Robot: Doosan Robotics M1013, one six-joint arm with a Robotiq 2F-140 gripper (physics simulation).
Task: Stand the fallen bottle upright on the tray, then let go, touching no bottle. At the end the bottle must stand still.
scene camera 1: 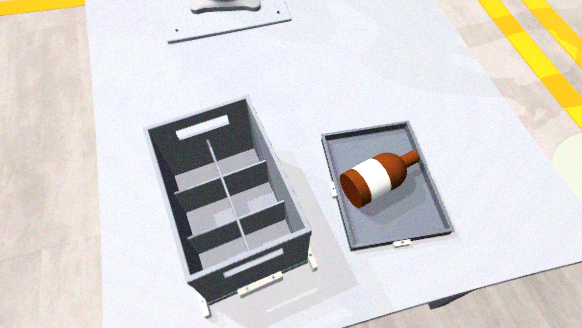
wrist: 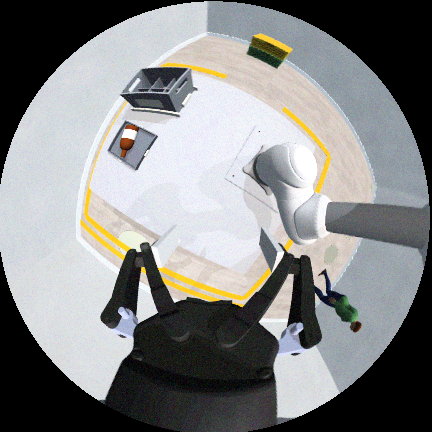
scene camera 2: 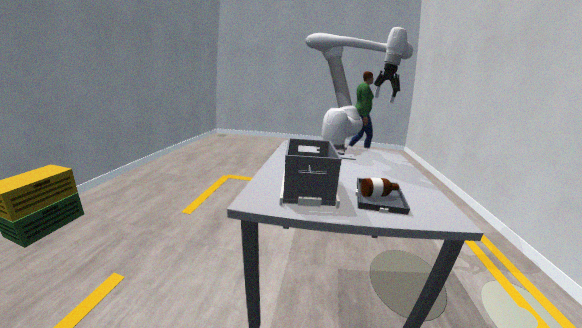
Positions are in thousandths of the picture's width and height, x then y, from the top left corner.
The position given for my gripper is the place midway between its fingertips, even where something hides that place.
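Observation:
My gripper (wrist: 506,543), visible. Brown bottle (scene camera 1: 630,556), visible too.

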